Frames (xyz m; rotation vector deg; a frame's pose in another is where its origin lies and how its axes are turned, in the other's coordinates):
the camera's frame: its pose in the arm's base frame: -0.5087 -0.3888 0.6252 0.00 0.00 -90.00
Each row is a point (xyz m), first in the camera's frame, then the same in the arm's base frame.
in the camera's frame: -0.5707 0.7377 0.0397
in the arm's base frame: 0.2290 0.1819 0.6649
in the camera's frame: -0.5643 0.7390 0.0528
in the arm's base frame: 0.2303 0.1755 0.6780
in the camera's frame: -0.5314 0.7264 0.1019
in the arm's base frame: 0.2177 0.1426 0.7271
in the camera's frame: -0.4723 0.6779 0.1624
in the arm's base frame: 0.1692 0.0835 0.7876
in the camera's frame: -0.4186 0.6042 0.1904
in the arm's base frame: 0.0955 0.0298 0.8156
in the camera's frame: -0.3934 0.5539 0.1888
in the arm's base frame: 0.0452 0.0046 0.8140
